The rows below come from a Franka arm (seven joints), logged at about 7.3 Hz.
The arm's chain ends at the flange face. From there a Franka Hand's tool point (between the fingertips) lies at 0.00 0.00 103.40 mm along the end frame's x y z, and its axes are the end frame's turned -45 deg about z.
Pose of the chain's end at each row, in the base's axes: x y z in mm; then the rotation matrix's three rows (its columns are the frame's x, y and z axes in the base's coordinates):
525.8 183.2 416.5; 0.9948 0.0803 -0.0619; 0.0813 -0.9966 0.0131; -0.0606 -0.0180 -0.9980
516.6 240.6 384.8; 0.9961 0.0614 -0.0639; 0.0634 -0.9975 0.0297; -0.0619 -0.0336 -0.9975
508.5 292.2 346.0; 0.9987 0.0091 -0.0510; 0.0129 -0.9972 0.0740; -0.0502 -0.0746 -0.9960
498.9 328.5 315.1; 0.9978 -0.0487 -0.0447; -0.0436 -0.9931 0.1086; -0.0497 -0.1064 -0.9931
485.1 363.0 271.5; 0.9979 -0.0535 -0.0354; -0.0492 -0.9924 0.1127; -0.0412 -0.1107 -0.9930
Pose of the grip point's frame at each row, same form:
519.4 184.6 313.3; 0.6466 0.7602 -0.0619; 0.7622 -0.6472 0.0131; -0.0301 -0.0556 -0.9980
510.0 243.7 281.7; 0.6609 0.7478 -0.0639; 0.7502 -0.6605 0.0297; -0.0200 -0.0675 -0.9975
503.2 299.9 243.0; 0.6998 0.7126 -0.0510; 0.7142 -0.6960 0.0740; 0.0173 -0.0882 -0.9960
494.3 339.7 212.4; 0.7400 0.6711 -0.0447; 0.6714 -0.7331 0.1086; 0.0401 -0.1104 -0.9931
481.4 374.7 168.8; 0.7435 0.6678 -0.0354; 0.6669 -0.7365 0.1127; 0.0491 -0.1074 -0.9930

